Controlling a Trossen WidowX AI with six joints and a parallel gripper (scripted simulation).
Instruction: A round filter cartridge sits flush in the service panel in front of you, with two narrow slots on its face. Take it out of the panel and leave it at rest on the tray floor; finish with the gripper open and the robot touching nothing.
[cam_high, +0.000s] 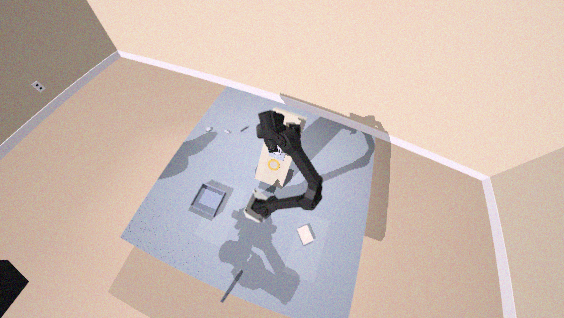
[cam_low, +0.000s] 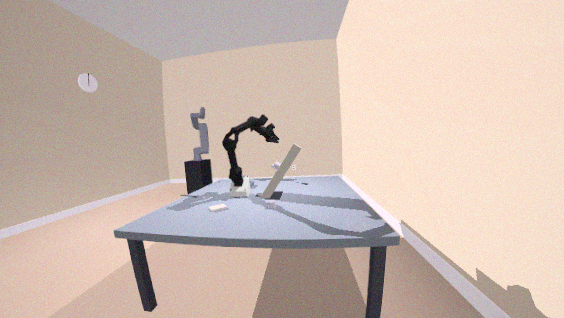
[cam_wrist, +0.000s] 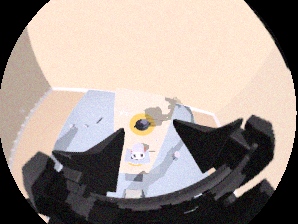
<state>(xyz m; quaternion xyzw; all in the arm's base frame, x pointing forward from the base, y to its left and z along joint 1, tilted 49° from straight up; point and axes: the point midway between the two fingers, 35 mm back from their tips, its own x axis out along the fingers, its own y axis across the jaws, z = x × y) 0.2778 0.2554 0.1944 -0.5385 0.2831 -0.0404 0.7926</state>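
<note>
My gripper tip is 20 mm past the white round filter cartridge and 170 mm above it. The rest, counted from my gripper tip: beige block: 330 mm behind, 330 mm to the right, 380 mm below; shallow grey tray: 390 mm behind, 260 mm to the left, 380 mm below.
</note>
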